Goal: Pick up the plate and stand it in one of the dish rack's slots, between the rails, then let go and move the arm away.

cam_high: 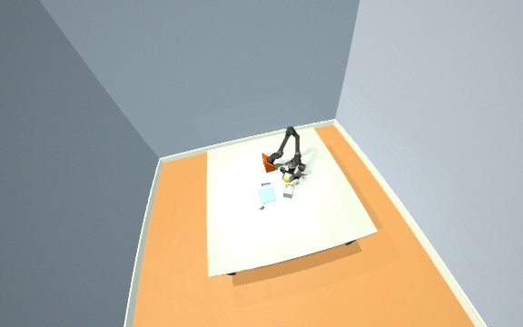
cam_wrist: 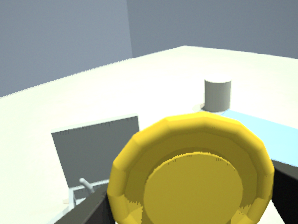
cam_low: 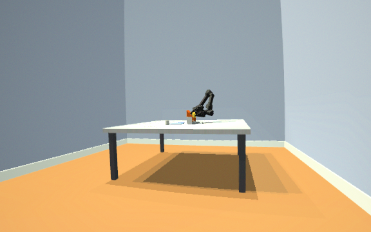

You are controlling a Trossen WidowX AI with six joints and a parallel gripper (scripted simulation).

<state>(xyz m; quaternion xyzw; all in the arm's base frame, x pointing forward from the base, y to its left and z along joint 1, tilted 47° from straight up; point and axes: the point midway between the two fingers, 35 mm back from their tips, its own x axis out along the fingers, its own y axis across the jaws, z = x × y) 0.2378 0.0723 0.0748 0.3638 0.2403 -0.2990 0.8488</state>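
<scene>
The see-through dish rack lies 5 cm ahead of my gripper tip, 1 cm to the left of it and 7 cm below it. Round my gripper tip: light blue mat 4 cm ahead, 18 cm to the right, 9 cm below; white cup 14 cm ahead, 26 cm to the right, 7 cm below; yellow plate 1 cm behind, 1 cm to the left.
</scene>
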